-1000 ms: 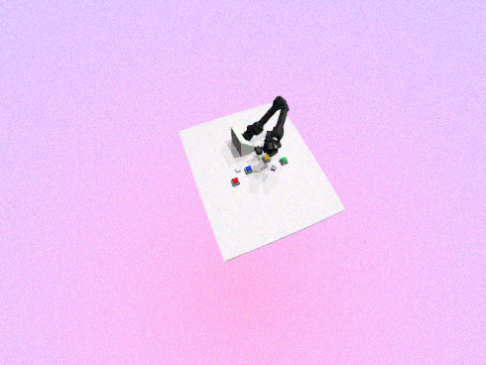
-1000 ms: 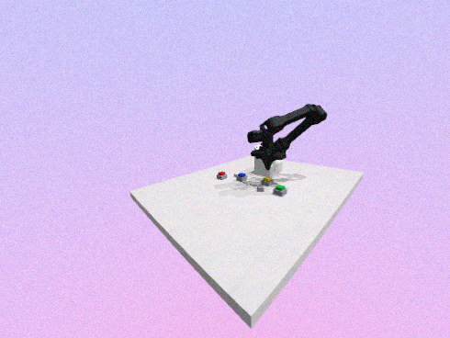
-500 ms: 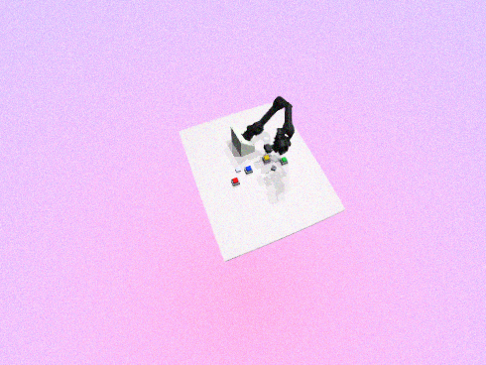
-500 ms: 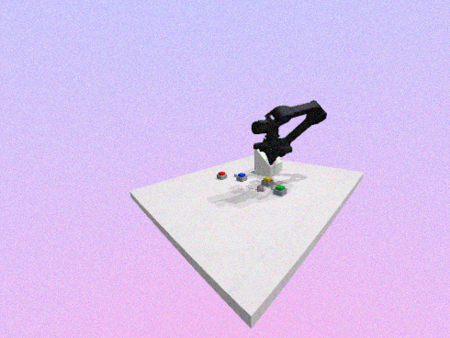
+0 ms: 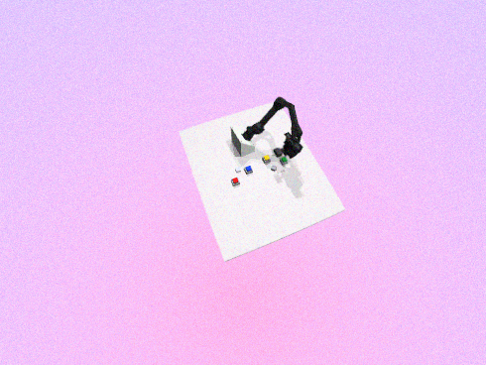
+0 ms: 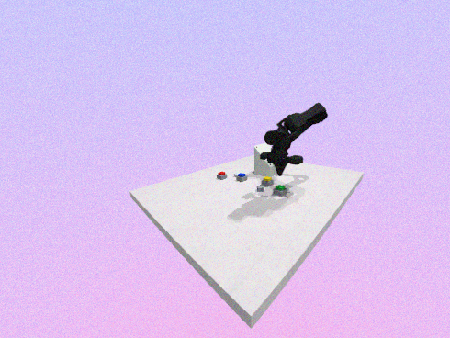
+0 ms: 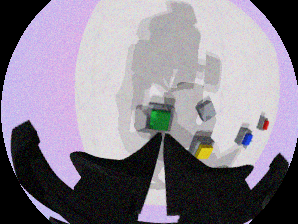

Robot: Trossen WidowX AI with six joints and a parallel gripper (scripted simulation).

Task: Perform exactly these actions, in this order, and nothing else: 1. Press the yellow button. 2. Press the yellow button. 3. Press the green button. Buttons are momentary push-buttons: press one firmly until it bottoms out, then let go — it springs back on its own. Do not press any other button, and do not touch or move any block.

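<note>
My gripper tip is now 60 mm above the green button. Round my gripper tip: yellow button 80 mm behind, 100 mm to the right, 60 mm below; small grey block 10 mm ahead, 100 mm to the right, 80 mm below; blue button 60 mm behind, 260 mm to the right, 60 mm below.
</note>
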